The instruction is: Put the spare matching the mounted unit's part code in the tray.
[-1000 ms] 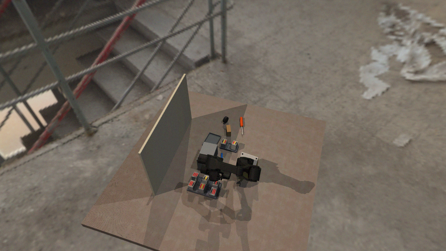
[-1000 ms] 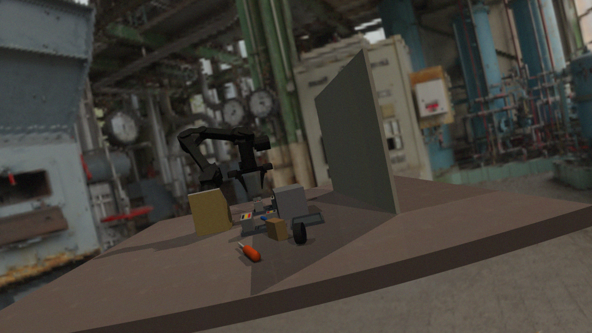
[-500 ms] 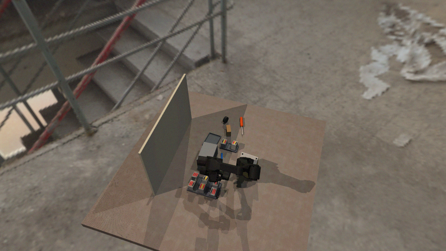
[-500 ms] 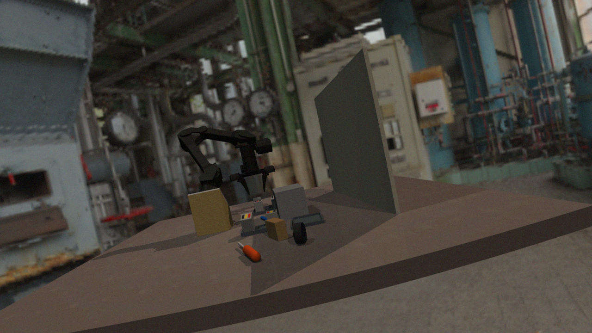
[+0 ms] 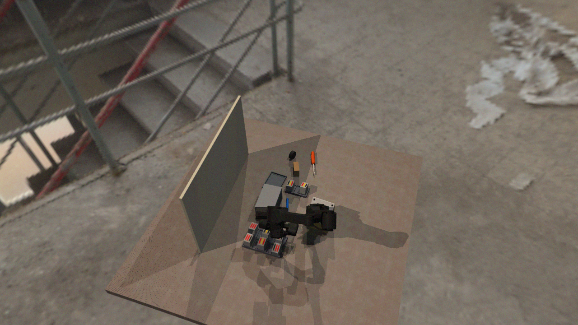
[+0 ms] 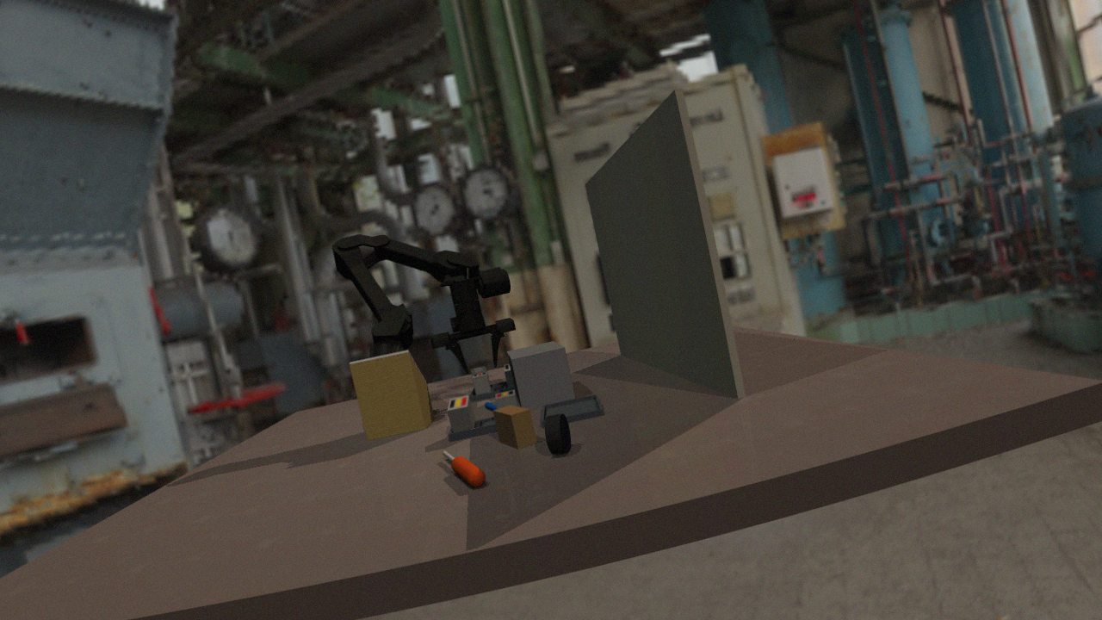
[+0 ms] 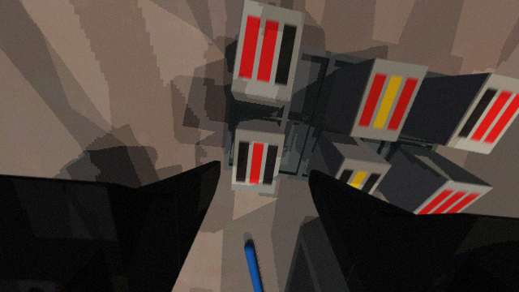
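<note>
The grey spare lies 2 cm below my gripper tip and 1 cm behind it. From my gripper tip the other things lie so: tall dark panel (38 cm ahead, 16 cm above, 14 cm to the right); blue pen (20 cm to the right, 5 cm below, 4 cm ahead); flat grey tray (34 cm to the right, 18 cm ahead, 6 cm below).
</note>
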